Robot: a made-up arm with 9 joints.
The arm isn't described. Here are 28 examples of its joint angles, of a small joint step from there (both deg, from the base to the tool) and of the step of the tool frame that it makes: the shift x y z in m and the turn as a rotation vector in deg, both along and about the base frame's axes.
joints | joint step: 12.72 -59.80 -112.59 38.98 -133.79 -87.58 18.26 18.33 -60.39 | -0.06 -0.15 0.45 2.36 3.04 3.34 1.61 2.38 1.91
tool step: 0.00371 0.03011 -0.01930 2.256 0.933 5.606
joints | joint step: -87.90 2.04 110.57 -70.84 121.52 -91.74 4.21 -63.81 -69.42 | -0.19 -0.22 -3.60 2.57 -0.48 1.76 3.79 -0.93 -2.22
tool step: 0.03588 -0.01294 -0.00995 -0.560 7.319 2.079
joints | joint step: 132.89 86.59 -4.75 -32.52 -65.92 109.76 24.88 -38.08 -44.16 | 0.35 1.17 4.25 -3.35 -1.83 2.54 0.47 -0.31 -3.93
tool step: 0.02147 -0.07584 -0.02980 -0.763 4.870 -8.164
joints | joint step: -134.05 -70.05 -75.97 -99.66 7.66 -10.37 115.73 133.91 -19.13 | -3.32 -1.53 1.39 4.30 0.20 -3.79 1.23 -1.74 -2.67
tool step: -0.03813 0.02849 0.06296 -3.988 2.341 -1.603
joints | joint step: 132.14 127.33 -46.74 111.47 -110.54 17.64 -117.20 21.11 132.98 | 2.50 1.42 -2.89 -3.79 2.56 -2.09 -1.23 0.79 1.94
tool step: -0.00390 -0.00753 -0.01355 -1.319 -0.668 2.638
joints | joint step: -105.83 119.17 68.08 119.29 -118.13 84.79 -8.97 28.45 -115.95 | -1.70 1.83 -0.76 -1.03 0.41 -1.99 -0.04 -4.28 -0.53
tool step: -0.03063 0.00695 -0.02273 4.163 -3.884 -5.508
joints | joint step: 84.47 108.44 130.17 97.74 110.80 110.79 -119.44 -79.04 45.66 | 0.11 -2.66 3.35 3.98 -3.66 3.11 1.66 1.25 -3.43
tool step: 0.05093 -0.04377 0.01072 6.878 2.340 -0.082
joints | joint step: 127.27 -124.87 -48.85 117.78 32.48 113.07 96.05 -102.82 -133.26 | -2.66 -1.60 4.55 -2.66 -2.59 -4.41 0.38 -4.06 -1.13
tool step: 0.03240 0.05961 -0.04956 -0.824 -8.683 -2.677
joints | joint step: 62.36 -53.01 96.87 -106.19 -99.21 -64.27 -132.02 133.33 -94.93 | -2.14 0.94 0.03 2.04 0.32 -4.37 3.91 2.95 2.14
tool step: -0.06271 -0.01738 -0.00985 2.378 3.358 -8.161
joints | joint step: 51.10 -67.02 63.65 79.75 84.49 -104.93 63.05 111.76 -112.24 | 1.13 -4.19 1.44 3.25 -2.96 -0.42 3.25 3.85 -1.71
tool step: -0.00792 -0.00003 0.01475 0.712 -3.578 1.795
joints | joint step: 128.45 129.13 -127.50 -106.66 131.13 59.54 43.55 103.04 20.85 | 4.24 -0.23 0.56 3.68 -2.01 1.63 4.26 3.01 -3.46
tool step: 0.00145 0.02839 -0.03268 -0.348 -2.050 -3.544
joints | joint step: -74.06 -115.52 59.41 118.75 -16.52 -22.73 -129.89 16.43 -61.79 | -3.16 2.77 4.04 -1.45 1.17 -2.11 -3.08 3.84 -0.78
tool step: -0.00305 -0.00806 0.02231 -2.386 5.912 -2.553
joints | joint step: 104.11 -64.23 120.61 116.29 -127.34 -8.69 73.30 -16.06 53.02 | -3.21 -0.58 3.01 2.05 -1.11 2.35 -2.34 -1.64 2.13
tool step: 0.01611 -0.04172 -0.00327 -3.618 -1.715 -5.077
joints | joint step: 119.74 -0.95 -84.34 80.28 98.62 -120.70 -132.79 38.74 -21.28 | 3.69 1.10 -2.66 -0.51 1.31 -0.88 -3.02 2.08 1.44
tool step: -0.02160 -0.01831 -0.01334 4.138 -1.674 4.574
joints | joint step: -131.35 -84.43 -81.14 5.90 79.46 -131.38 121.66 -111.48 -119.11 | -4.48 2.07 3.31 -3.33 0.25 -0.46 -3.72 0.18 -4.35
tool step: -0.03337 -0.00785 -0.00821 1.754 0.694 3.770
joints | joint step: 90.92 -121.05 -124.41 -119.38 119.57 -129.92 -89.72 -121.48 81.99 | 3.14 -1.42 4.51 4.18 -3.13 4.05 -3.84 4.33 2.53
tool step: -0.10224 -0.04298 0.02484 7.202 -9.328 7.219
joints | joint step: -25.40 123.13 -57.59 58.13 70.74 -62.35 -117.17 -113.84 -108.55 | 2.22 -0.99 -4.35 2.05 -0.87 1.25 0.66 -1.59 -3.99
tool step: 0.05027 -0.01322 -0.00987 -0.375 -2.426 11.898
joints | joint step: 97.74 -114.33 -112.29 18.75 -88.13 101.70 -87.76 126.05 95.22 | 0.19 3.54 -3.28 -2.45 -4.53 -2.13 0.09 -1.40 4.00
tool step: -0.05715 0.00361 0.07061 -9.149 -4.328 -5.860
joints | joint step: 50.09 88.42 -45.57 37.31 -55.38 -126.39 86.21 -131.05 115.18 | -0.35 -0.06 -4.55 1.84 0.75 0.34 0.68 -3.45 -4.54
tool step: -0.00730 -0.01622 -0.00513 -1.228 3.034 4.032
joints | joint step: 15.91 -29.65 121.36 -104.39 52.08 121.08 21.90 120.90 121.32 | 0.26 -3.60 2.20 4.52 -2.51 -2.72 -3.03 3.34 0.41
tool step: 0.05344 0.05203 0.01759 -0.659 1.127 5.920
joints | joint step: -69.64 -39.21 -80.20 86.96 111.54 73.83 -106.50 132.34 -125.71 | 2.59 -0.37 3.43 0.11 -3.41 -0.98 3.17 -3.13 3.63
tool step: -0.03943 -0.04201 -0.00200 -2.843 0.330 -3.323
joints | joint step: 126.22 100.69 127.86 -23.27 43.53 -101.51 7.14 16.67 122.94 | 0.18 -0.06 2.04 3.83 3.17 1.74 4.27 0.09 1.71
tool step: -0.02883 -0.03366 -0.04512 -4.246 4.984 0.806
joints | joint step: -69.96 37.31 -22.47 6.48 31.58 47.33 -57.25 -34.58 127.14 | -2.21 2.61 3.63 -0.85 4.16 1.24 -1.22 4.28 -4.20
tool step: -0.09039 0.05415 -0.10609 1.682 2.588 -5.432
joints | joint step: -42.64 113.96 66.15 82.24 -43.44 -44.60 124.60 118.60 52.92 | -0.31 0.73 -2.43 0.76 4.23 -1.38 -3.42 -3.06 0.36
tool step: 0.00239 0.00411 -0.00381 1.791 0.704 2.029
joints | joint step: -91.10 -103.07 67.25 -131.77 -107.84 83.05 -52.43 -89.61 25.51 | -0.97 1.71 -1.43 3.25 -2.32 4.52 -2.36 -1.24 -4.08
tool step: 0.06618 -0.07498 0.04962 1.510 3.320 -7.135
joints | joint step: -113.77 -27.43 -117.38 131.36 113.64 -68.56 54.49 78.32 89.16 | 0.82 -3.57 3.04 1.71 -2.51 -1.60 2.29 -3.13 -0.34
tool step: -0.00795 0.01868 -0.04506 -7.962 3.987 3.874
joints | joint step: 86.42 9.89 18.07 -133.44 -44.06 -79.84 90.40 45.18 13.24 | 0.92 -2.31 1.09 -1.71 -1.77 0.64 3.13 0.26 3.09
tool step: 0.01247 -0.01949 -0.00187 3.581 2.609 3.109
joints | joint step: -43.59 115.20 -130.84 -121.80 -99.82 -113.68 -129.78 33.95 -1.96 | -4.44 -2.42 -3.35 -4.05 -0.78 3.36 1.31 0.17 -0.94
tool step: 0.01261 0.01831 0.00885 -1.487 0.062 2.501
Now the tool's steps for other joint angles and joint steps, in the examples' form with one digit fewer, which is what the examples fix.
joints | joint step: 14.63 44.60 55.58 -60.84 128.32 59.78 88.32 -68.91 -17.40 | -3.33 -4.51 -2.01 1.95 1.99 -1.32 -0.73 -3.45 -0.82
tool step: 0.0347 -0.0444 0.0107 1.44 -1.44 -1.13
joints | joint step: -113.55 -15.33 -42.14 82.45 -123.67 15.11 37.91 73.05 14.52 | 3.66 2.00 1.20 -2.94 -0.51 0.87 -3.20 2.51 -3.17
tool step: -0.0280 0.0452 0.0359 0.39 0.21 9.93
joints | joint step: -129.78 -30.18 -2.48 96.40 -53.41 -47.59 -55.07 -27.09 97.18 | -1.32 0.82 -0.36 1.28 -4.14 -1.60 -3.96 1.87 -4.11
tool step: 0.0105 -0.0586 -0.0175 2.72 2.55 -5.26
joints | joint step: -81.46 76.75 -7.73 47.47 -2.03 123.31 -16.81 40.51 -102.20 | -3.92 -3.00 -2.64 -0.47 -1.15 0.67 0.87 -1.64 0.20
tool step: 0.0014 0.0480 0.0138 -4.13 -0.93 0.47
